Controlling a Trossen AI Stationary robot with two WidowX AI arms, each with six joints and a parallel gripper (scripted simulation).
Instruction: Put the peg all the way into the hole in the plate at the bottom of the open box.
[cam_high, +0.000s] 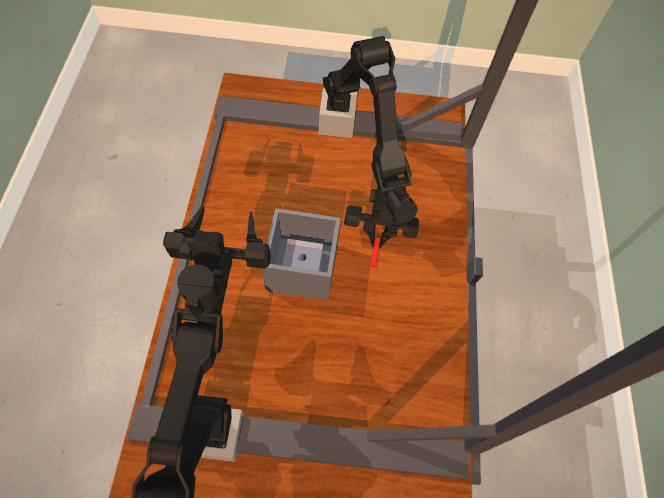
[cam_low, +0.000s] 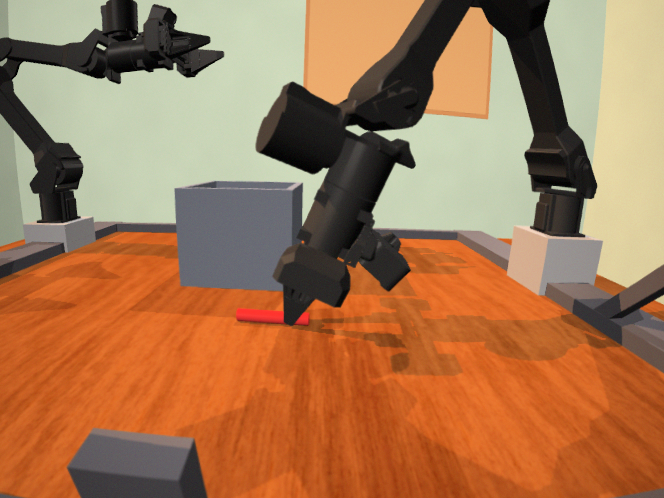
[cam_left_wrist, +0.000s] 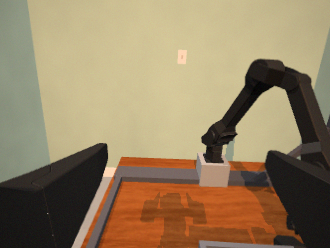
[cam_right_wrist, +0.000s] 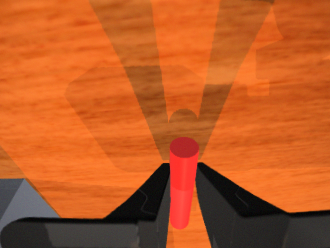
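The red peg lies 3 cm to the left of my right hand and 3 cm below it. Round my right hand: pale plate: 17 cm ahead, 13 cm to the left, 1 cm above.
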